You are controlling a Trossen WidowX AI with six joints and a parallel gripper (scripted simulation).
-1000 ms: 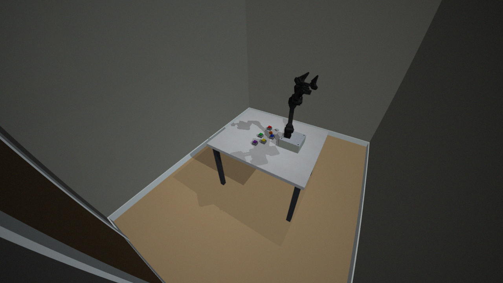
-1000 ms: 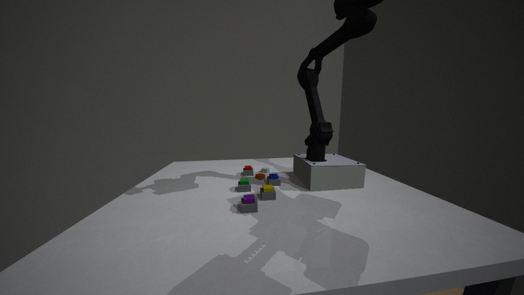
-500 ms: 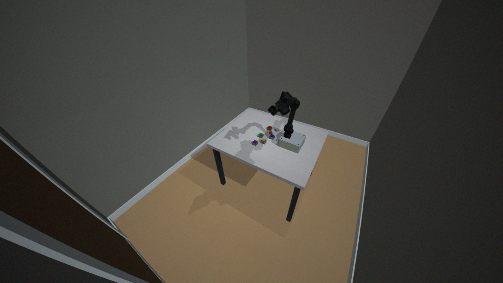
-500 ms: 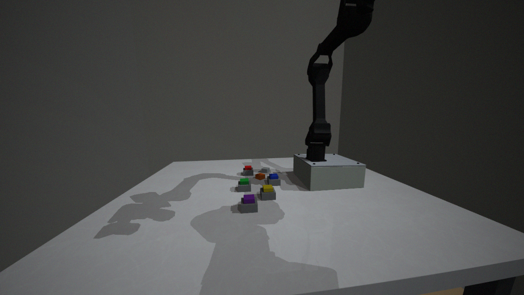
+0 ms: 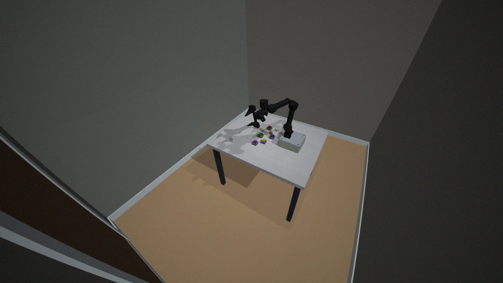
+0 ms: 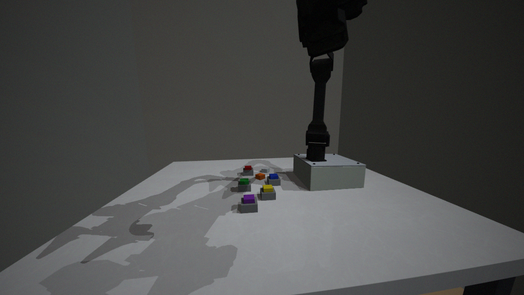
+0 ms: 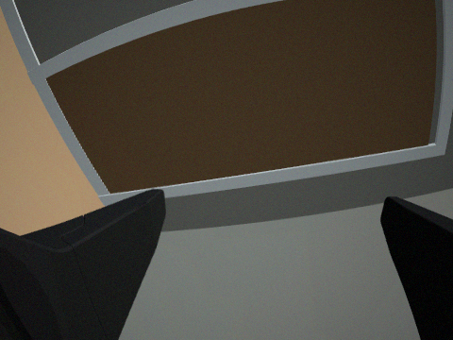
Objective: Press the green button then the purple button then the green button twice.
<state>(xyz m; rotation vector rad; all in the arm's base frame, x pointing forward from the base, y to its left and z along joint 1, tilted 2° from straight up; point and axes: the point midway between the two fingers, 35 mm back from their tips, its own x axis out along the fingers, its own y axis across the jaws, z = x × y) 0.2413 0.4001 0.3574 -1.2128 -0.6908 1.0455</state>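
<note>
The green button is 430 mm below my gripper tip, 420 mm to the right of it and 60 mm ahead of it. Round my gripper tip: blue button: 450 mm to the right, 430 mm below, 70 mm behind; then purple button: 430 mm below, 270 mm to the right, 60 mm ahead; then yellow button: 430 mm below, 330 mm to the right, 10 mm behind.
</note>
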